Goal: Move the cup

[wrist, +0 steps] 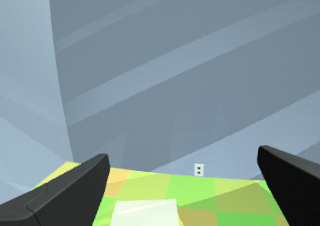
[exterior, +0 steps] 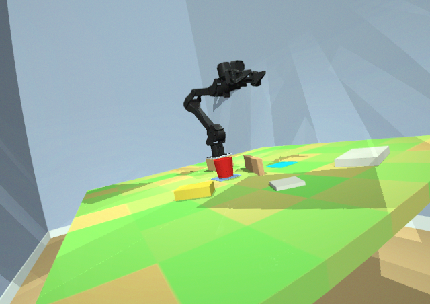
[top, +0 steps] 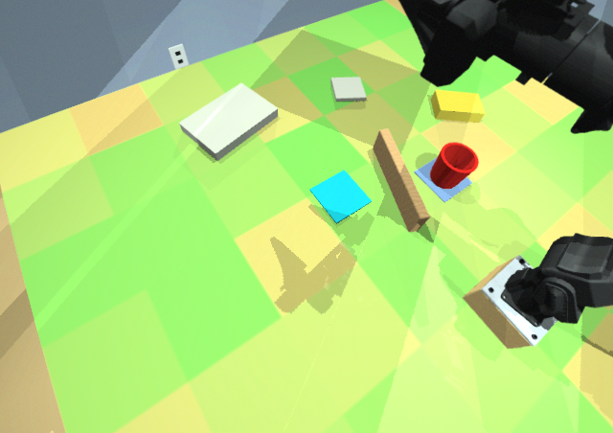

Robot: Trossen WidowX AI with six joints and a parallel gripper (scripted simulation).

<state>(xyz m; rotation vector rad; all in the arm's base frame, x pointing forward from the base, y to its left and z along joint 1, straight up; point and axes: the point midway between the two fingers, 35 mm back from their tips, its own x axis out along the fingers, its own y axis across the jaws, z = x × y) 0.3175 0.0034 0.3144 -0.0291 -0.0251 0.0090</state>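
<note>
My gripper tip is now 340 mm above the red cup, 160 mm to the left of it and 130 mm past it. The rest, counted from my gripper tip: brown wooden block (360 mm below, 70 mm behind, 60 mm to the right); light blue pad (390 mm below, 160 mm to the right, 130 mm behind); cyan pad (390 mm below, 40 mm to the left, 10 mm behind).
</note>
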